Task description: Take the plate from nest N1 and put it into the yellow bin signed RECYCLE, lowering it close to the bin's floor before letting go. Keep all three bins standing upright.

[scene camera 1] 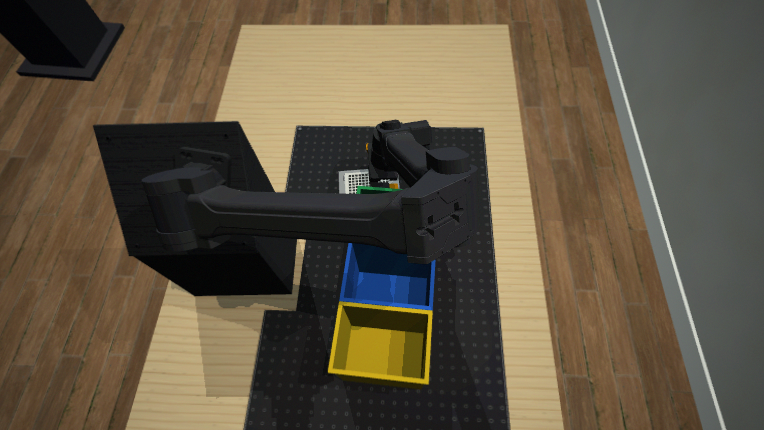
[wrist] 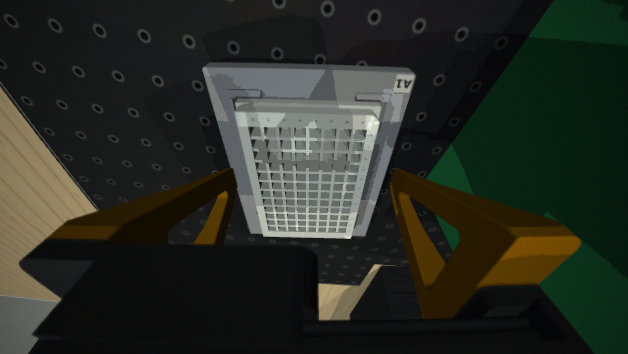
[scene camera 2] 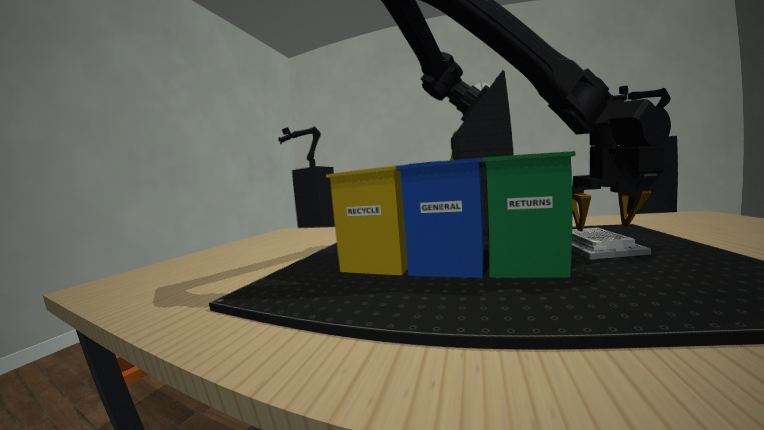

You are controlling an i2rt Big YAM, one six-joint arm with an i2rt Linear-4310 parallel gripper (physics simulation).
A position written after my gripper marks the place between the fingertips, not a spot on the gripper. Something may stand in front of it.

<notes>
I see my gripper (scene camera 2: 602,228), a green returns bin (scene camera 2: 529,196), a yellow recycle bin (scene camera 1: 383,345) and a blue general bin (scene camera 2: 442,201).
The green returns bin shows as well in the wrist view (wrist: 541,140). The blue general bin also shows in scene camera 1 (scene camera 1: 372,275). My gripper is seen too in scene camera 1 (scene camera 1: 379,181) and in the wrist view (wrist: 313,177). The wrist view does not show the yellow recycle bin: it is out of frame. The wrist view misses the blue general bin: it is out of frame.
</notes>
